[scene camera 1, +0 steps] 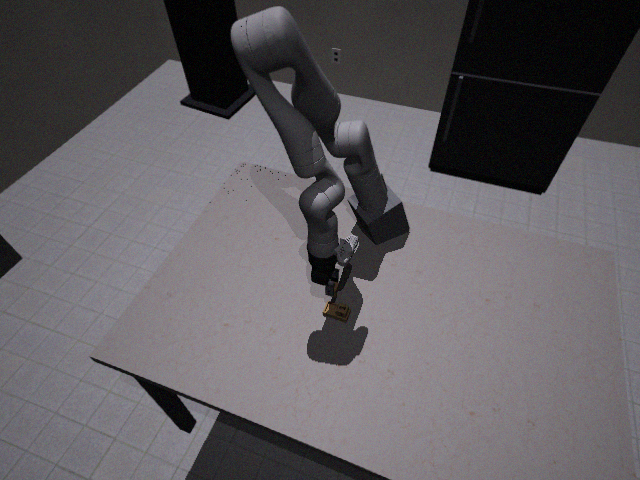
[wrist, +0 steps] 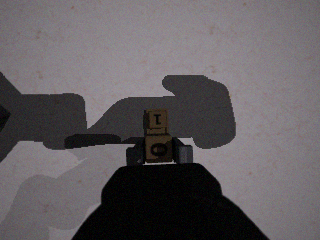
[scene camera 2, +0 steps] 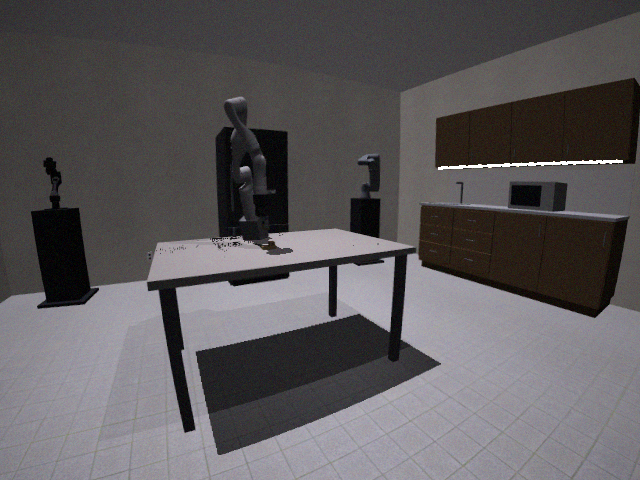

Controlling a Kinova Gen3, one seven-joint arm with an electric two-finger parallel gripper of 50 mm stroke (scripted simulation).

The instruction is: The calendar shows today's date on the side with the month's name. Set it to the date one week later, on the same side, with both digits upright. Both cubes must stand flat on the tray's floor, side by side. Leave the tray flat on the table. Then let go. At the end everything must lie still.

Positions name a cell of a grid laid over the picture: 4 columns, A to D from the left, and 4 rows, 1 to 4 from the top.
Note:
In view: my gripper (scene camera 1: C3).
My gripper also shows in the wrist view (wrist: B3).

